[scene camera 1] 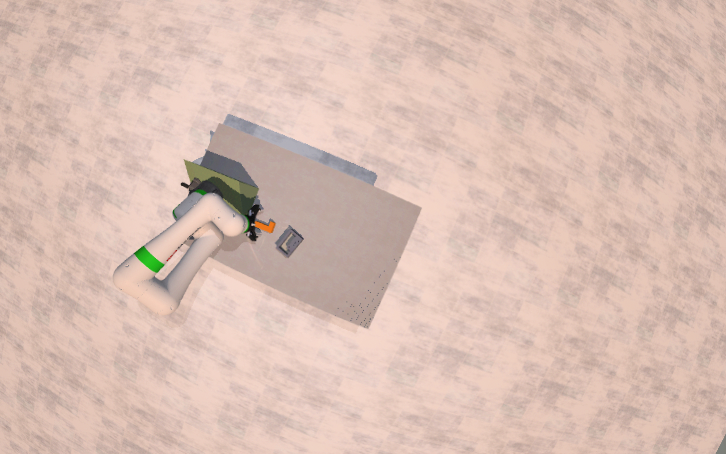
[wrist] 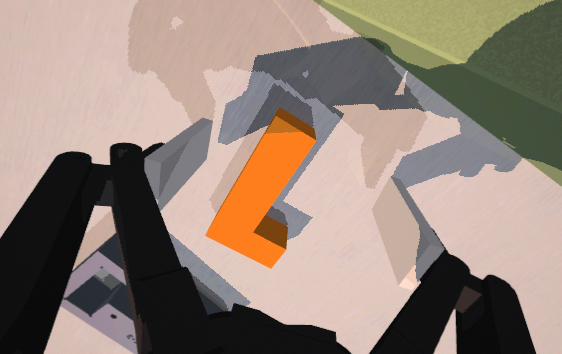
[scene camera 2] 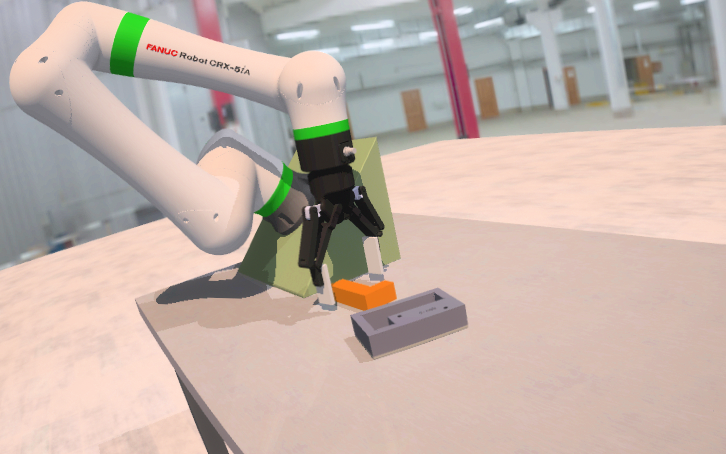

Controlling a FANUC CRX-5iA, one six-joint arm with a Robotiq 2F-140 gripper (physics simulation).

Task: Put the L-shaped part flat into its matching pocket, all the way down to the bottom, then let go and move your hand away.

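Pixels of known places: gripper, fingertip midpoint: [scene camera 1: 260,222] [wrist: 296,167] [scene camera 2: 353,287]; arm's base at its link origin: [scene camera 1: 212,191] [scene camera 2: 297,205].
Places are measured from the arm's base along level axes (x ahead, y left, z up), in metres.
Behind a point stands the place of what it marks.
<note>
The orange L-shaped part [scene camera 1: 267,227] @[x 0.343, y -0.063, z -0.110 m] [scene camera 2: 366,295] @[x 0.373, y -0.081, z -0.111 m] [wrist: 257,190] @[x 0.314, y -0.072, z -0.110 m] lies flat on the table beside the grey holder. The holder [scene camera 1: 294,246] @[x 0.534, y -0.095, z -0.104 m] [scene camera 2: 420,330] @[x 0.542, y -0.105, z -0.119 m] [wrist: 107,324] @[x 0.522, y -0.112, z -0.104 m] has a recessed pocket in its top, which the part is outside of. My gripper [scene camera 1: 254,222] @[x 0.288, y -0.057, z -0.122 m] [scene camera 2: 351,291] @[x 0.288, y -0.057, z -0.122 m] [wrist: 296,167] @[x 0.288, y -0.057, z -0.122 m] is wide open and points down, with its fingertips low, close to the table. In the wrist view the part shows between the two finger pads, with a gap on each side. A finger hides some of the holder in that view.
The table [scene camera 1: 342,214] @[x 0.707, y 0.181, z -0.140 m] [scene camera 2: 562,331] @[x 0.685, y 0.015, z -0.140 m] carries the part and the holder. A green slanted block [scene camera 1: 230,184] @[x 0.137, y 0.086, z 0.085 m] [scene camera 2: 381,198] @[x 0.190, y 0.100, z -0.006 m] [wrist: 425,30] @[x 0.191, y -0.061, z -0.074 m] stands behind the gripper, by the arm's base. The holder is close to the part, on the side away from this block.
</note>
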